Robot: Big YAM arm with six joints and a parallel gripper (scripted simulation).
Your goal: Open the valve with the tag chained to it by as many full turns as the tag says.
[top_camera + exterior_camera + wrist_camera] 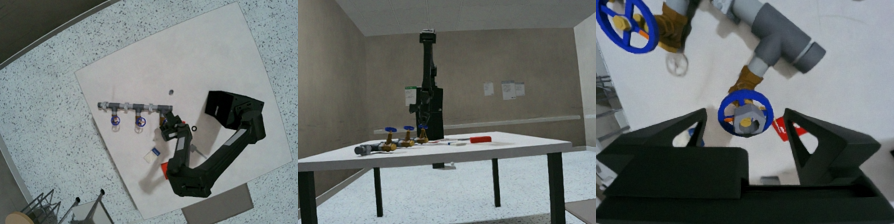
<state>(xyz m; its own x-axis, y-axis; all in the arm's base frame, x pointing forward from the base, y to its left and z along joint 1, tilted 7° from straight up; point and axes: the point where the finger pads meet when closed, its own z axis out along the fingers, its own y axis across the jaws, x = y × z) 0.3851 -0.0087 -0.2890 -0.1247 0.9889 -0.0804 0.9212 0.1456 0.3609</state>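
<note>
Right now my hand is 7 cm past the red tag, 6 cm to the right of it and 11 cm above it. From my hand the other things lie so: grey object: 10 cm behind, 18 cm to the right, 11 cm below; then red block: 11 cm ahead, 35 cm to the left, 10 cm below; then grey tool: 13 cm behind, 29 cm to the left, 11 cm below.
</note>
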